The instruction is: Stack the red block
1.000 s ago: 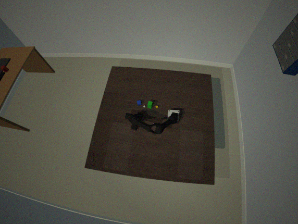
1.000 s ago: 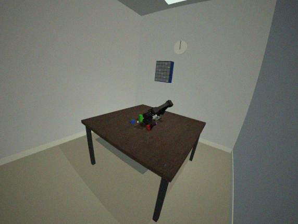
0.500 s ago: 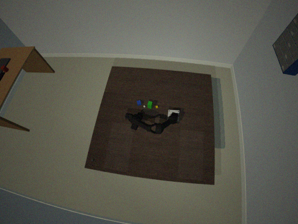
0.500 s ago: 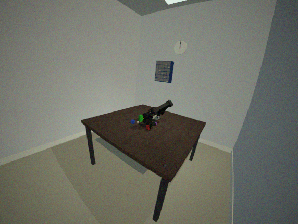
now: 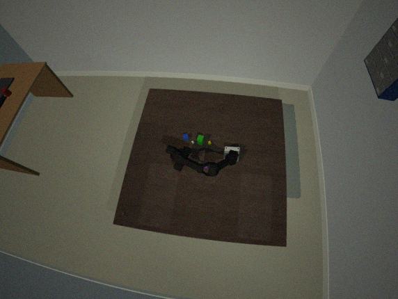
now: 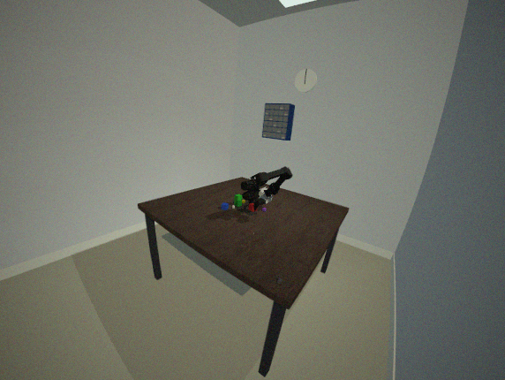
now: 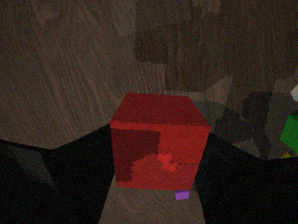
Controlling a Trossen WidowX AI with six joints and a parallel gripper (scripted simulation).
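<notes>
My gripper tip is now 2 cm past the tiny white cube, 21 cm to the left of it and 6 cm above it. Round my gripper tip: blue block: 5 cm ahead, 24 cm to the right, 5 cm below; small purple cube: 17 cm behind, 2 cm to the right, 6 cm below; red block: 2 cm above.
</notes>
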